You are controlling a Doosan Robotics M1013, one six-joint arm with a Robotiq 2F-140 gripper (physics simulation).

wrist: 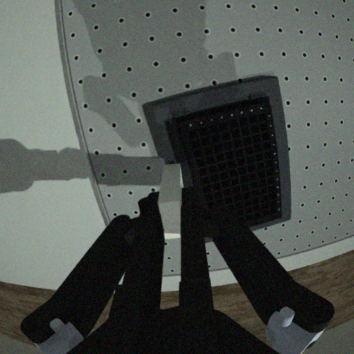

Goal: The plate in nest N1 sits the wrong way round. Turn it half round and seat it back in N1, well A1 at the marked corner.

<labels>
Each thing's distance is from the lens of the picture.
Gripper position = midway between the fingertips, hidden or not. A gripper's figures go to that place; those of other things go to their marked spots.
my gripper (pixel 174 178): 22 cm
black well plate (pixel 231 150): 20 cm
</labels>
